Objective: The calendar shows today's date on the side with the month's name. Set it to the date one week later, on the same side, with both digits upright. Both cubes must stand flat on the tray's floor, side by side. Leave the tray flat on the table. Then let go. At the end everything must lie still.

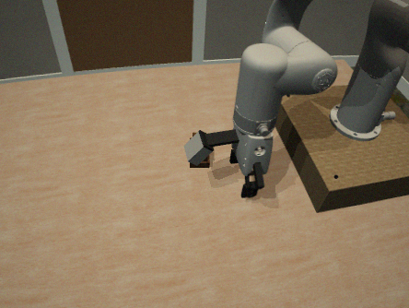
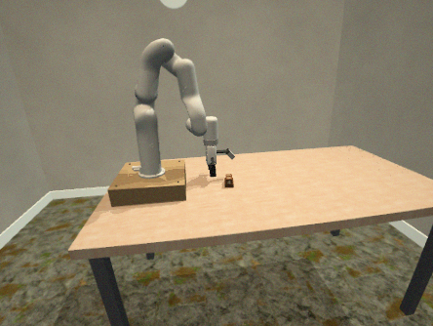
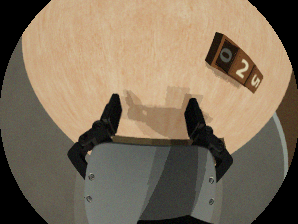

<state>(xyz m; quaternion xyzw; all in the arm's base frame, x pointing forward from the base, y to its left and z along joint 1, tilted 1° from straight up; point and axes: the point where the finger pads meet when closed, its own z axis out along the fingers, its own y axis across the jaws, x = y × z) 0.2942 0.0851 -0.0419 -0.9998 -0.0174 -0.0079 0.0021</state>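
Now: hand 80 mm to the left of the cube, 80 mm short of it and 10 mm above it. Round my hand: brown tray: 100 mm to the right, 80 mm ahead, 20 mm below.
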